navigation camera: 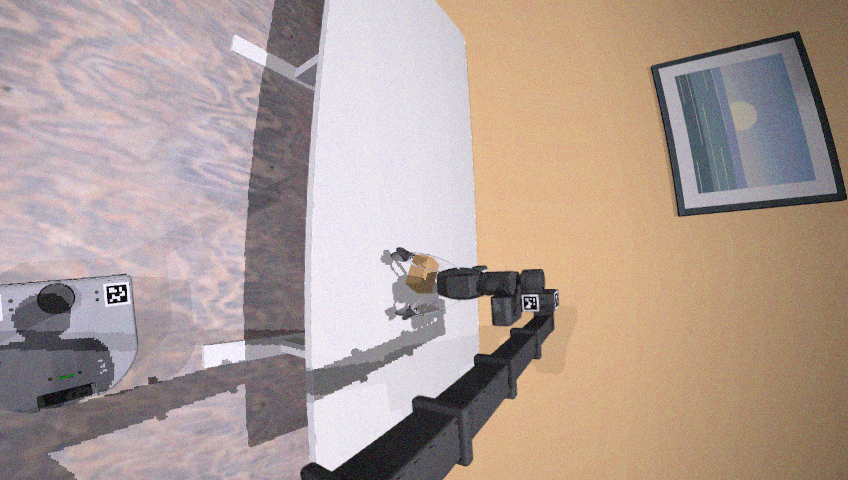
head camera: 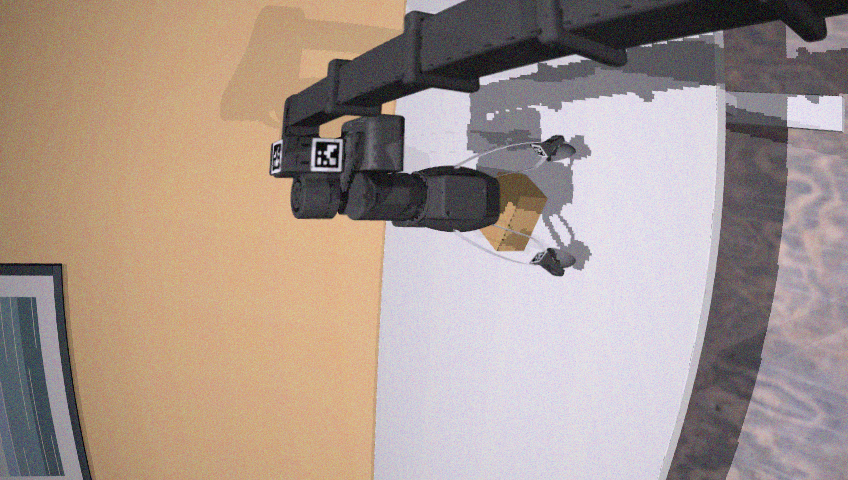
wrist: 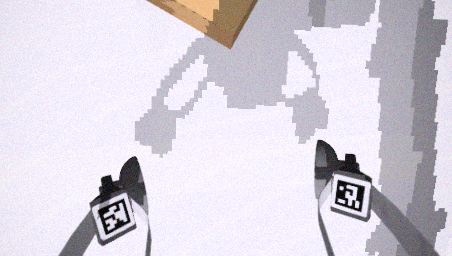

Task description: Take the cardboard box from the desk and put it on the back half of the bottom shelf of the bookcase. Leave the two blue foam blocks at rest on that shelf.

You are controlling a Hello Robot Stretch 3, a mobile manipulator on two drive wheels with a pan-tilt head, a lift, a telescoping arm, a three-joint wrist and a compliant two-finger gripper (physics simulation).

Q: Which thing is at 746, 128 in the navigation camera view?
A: A framed picture.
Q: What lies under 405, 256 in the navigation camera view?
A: The gripper.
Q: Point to a white desk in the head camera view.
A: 482, 361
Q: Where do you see a framed picture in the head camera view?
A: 47, 428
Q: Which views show the gripper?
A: The navigation camera view, the head camera view and the wrist view: all of them.
